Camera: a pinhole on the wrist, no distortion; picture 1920 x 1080 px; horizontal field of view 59.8 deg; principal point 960.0 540.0 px. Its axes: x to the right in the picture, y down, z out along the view. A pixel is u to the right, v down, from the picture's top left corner.
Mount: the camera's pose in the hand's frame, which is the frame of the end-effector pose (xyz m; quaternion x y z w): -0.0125 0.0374 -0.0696 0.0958 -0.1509 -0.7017 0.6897
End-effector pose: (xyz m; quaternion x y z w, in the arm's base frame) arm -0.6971 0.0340 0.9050 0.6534 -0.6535 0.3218 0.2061
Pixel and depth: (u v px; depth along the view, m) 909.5 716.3 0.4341
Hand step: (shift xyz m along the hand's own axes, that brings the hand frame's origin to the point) -0.1178 0.0849 0.3516
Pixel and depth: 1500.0 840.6 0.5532
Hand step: -0.1139 -0.0972 0.4957
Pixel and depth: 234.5 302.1 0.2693
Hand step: -0.1372 0.1756 0.1607
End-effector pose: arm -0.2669 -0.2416 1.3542 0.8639 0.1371 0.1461 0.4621
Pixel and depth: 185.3 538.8 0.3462
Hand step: -0.1265 0.2251 0.2426
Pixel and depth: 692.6 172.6 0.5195
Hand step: -0.2953 0.1621 0.3713
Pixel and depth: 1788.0 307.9 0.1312
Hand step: -0.0765 -0.0170 0.0517
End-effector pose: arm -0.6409 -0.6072 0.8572 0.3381 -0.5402 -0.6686 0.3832
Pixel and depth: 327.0 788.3 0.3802
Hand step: -0.0853 0.2112 0.2951
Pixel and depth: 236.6 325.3 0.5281
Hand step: -0.2503 0.3078 0.3845
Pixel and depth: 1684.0 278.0 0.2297
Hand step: -0.1281 -0.0435 0.1404
